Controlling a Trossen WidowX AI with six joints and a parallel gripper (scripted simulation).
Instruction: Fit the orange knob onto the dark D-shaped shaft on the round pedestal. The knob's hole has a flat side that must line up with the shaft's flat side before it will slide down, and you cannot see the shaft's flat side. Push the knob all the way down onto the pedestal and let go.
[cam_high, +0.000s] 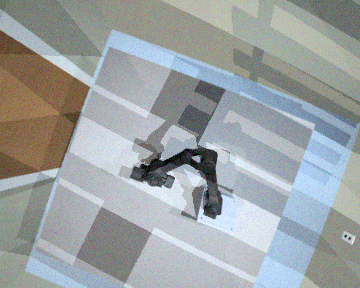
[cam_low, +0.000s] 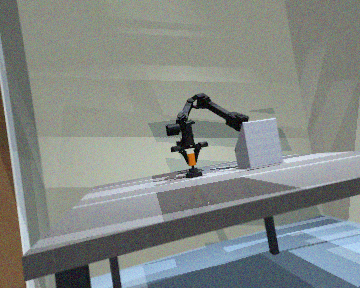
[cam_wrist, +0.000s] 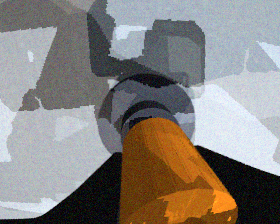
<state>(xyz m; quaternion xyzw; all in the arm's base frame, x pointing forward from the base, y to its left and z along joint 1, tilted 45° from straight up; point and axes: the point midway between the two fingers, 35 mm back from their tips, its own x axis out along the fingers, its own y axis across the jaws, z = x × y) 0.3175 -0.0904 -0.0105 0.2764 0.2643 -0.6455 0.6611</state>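
Now: the dark round pedestal 40 mm below my gripper tip. Also, from my gripper tip: orange knob 20 mm above.
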